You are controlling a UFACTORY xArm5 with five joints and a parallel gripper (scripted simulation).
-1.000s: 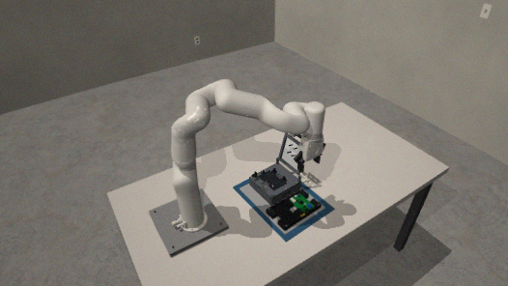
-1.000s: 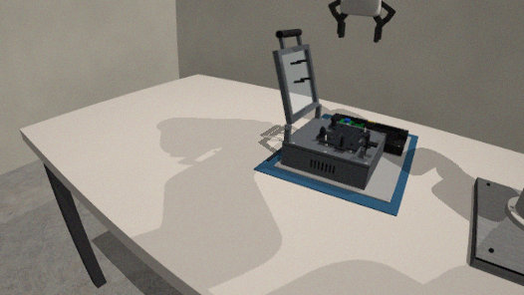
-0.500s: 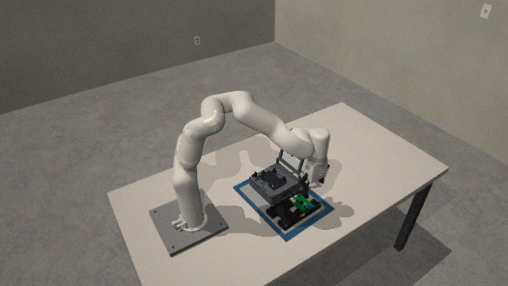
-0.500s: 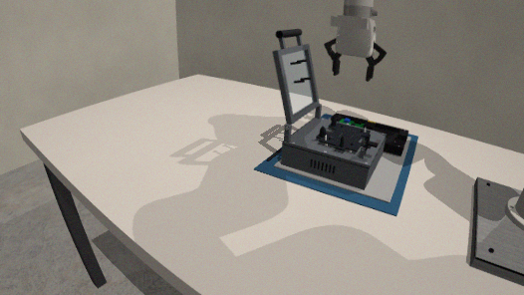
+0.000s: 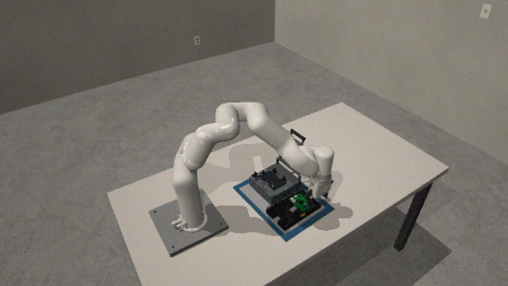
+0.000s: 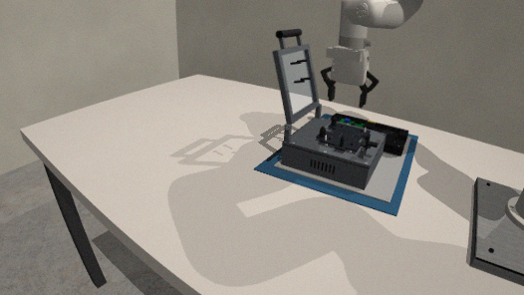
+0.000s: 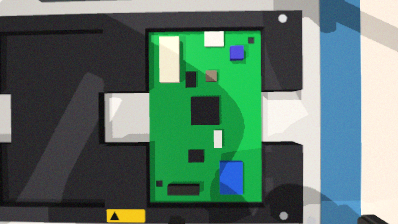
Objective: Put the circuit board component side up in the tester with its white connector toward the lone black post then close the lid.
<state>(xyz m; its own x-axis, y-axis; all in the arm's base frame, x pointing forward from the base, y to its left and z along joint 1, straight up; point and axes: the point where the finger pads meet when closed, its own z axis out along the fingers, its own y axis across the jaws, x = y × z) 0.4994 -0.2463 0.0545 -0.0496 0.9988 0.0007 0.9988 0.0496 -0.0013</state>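
My hand is 6 cm to the right of the green circuit board, 5 cm above it and 4 cm past it. Round my hand: dark nest (23 cm to the left, 8 cm behind); tester lid (23 cm to the left, 11 cm above, 4 cm ahead).
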